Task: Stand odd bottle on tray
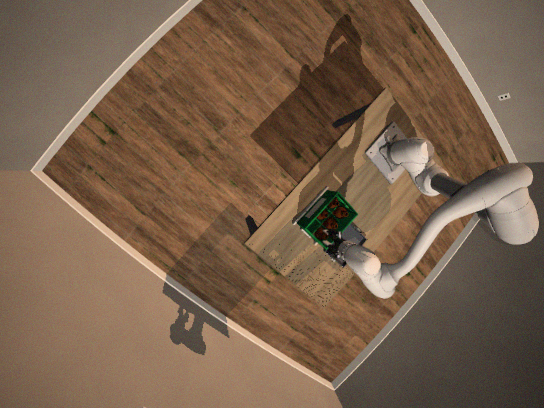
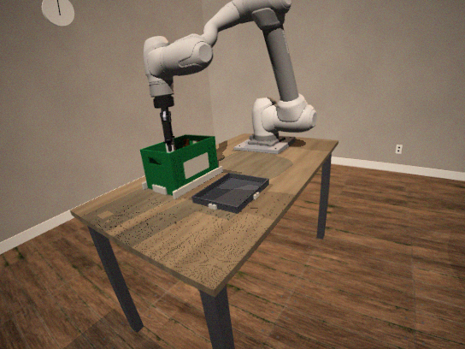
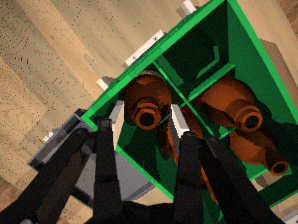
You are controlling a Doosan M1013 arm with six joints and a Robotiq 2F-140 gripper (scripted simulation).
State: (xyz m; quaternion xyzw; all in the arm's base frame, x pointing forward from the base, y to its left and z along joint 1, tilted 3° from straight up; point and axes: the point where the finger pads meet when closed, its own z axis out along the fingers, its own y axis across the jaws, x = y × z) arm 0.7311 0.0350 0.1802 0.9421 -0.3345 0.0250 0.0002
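Right now the green crate is 90 mm below my hand, 80 mm behind it and 50 mm to the right of it. The rest, counted from my hand: dark grey tray (220 mm to the left, 160 mm below, 90 mm behind).
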